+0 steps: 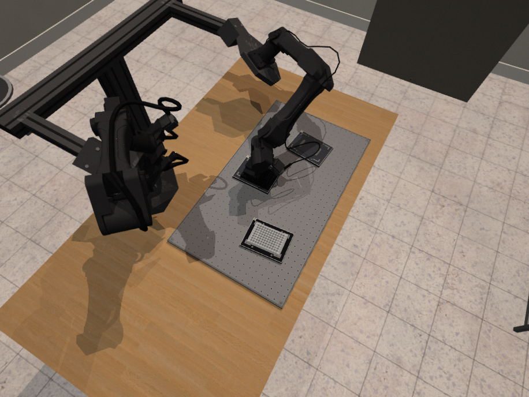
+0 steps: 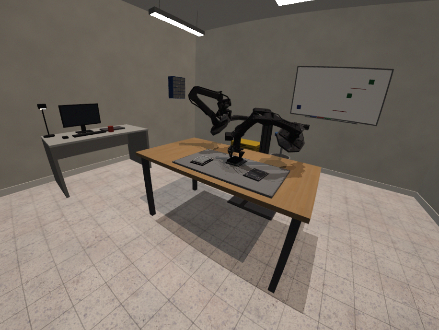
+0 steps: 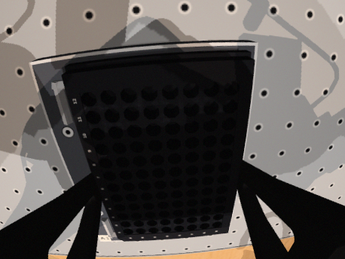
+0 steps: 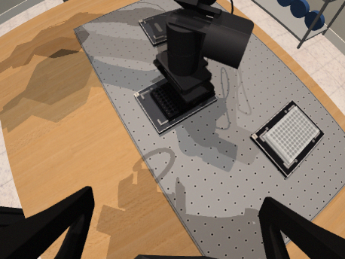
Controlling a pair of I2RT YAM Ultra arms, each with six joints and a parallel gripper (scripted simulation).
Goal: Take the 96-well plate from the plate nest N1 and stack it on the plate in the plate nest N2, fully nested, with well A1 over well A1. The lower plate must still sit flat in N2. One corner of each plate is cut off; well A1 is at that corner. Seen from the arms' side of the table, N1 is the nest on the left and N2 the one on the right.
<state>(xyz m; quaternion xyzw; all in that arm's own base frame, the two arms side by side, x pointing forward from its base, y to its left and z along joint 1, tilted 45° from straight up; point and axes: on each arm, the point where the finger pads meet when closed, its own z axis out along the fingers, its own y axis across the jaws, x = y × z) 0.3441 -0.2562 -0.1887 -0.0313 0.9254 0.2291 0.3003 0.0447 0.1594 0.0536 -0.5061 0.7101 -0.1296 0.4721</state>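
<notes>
My right gripper is now 30 cm above the black 96-well plate, 22 cm to the right of it and 14 cm short of it. Also, from my right hand: white 96-well plate (31 cm below, 31 cm ahead, 1 cm to the left).
</notes>
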